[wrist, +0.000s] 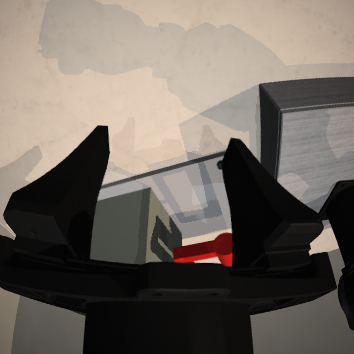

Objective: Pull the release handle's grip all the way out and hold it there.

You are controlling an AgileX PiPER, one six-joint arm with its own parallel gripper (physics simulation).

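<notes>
The red release handle [200, 250] shows low in the wrist view, between my finger bases. Its bar ends in a rounded red grip end beside my right finger, and its lower part is hidden behind the gripper body. It stands at the right of a grey-green housing [122, 225] with a dark slot-like mark on its side. My gripper [167, 144] is open, with its fingers wide apart and nothing held between them. The handle and part of the housing show in the gap, nearer the palm than the fingertips.
A pale metal plate [175, 192] with a dark edge and a small dark hole lies under the housing. A large brushed-metal block [315, 145] with dark sides stands at the right. A black part [345, 225] shows at the right edge. Shadows of the arm fall across the light surface.
</notes>
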